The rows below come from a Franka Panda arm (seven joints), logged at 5 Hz.
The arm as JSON. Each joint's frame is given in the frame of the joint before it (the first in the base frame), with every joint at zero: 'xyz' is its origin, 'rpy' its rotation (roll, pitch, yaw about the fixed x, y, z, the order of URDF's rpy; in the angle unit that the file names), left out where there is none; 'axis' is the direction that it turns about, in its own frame. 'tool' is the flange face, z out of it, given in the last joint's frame.
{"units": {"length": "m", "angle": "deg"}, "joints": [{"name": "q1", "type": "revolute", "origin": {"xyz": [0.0, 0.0, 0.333]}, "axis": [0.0, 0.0, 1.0]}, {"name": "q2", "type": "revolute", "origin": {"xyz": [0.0, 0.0, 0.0]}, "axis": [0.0, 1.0, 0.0]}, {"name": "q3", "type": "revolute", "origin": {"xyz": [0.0, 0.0, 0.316]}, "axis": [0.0, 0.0, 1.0]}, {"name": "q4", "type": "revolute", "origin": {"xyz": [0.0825, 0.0, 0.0]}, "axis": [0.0, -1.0, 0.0]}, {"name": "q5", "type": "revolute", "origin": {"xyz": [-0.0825, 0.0, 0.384]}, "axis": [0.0, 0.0, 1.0]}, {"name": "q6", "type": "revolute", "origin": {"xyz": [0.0, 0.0, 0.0]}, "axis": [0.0, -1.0, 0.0]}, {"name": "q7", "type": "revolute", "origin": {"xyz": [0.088, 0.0, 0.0]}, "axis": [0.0, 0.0, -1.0]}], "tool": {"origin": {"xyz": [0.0, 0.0, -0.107], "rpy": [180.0, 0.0, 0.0]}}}
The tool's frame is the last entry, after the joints.
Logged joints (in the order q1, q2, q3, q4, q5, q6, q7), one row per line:
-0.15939, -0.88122, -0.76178, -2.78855, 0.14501, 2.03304, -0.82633
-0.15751, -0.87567, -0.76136, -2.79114, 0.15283, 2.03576, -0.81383
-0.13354, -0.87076, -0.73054, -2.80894, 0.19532, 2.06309, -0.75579
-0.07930, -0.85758, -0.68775, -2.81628, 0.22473, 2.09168, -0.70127
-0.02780, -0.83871, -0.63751, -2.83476, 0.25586, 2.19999, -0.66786
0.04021, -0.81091, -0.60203, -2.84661, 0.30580, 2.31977, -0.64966
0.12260, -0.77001, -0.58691, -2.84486, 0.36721, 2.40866, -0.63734
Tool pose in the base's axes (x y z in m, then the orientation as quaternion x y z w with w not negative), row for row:
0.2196, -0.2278, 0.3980, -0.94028, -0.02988, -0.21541, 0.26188
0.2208, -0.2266, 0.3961, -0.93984, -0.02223, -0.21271, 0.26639
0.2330, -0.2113, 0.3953, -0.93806, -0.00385, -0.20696, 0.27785
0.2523, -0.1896, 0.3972, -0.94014, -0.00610, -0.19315, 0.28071
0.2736, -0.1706, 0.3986, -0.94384, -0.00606, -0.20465, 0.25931
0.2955, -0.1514, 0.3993, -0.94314, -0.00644, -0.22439, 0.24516
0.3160, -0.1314, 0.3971, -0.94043, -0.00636, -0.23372, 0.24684
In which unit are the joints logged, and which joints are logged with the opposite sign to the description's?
The joints are logged in radians. Opposite sign: none.
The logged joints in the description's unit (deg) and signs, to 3 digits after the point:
-9.132, -50.490, -43.647, -159.772, 8.308, 116.485, -47.345
-9.025, -50.172, -43.623, -159.921, 8.757, 116.640, -46.629
-7.651, -49.891, -41.857, -160.940, 11.191, 118.206, -43.304
-4.544, -49.136, -39.405, -161.361, 12.876, 119.844, -40.180
-1.593, -48.055, -36.527, -162.420, 14.660, 126.050, -38.266
2.304, -46.462, -34.494, -163.099, 17.521, 132.913, -37.223
7.024, -44.118, -33.627, -162.998, 21.040, 138.006, -36.517

